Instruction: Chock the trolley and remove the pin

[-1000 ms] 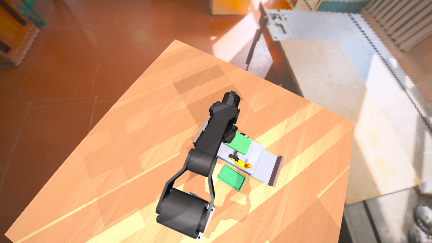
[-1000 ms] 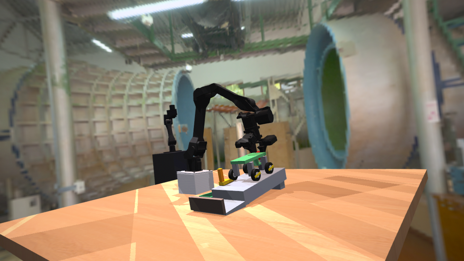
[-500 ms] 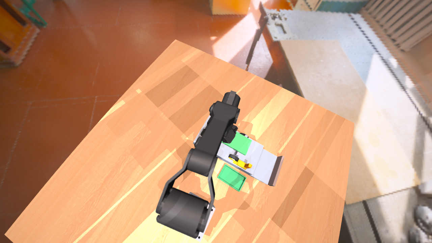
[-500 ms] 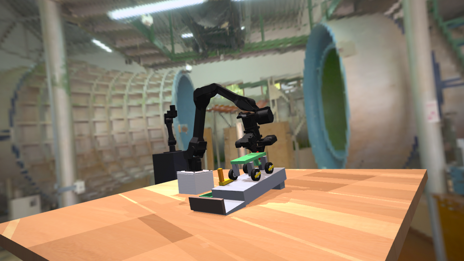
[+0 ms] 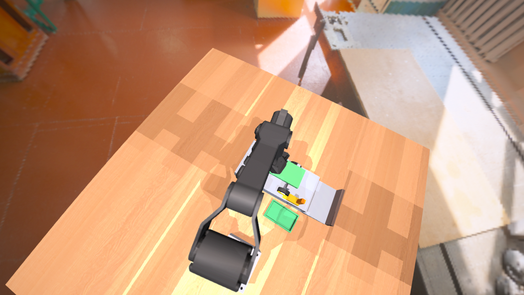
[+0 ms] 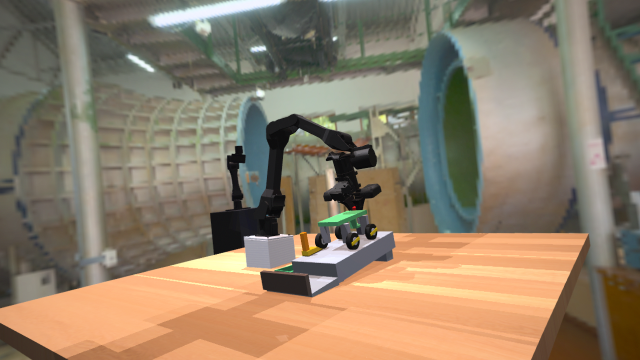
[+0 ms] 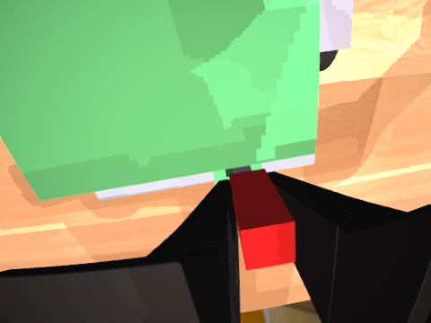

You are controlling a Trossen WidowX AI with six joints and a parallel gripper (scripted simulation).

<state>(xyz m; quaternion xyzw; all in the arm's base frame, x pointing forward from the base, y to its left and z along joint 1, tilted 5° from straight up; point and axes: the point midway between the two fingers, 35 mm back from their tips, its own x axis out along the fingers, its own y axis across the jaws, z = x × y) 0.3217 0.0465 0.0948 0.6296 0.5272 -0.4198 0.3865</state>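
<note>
My gripper tip is now 18 cm to the left of the green tray, 14 cm above it and 13 cm past it. The rest, counted from my gripper tip: stop pin right at my gripper tip; then trolley 10 cm to the right, 3 cm below, 1 cm ahead; then grey ramp 11 cm to the right, 9 cm below, 1 cm ahead.
</note>
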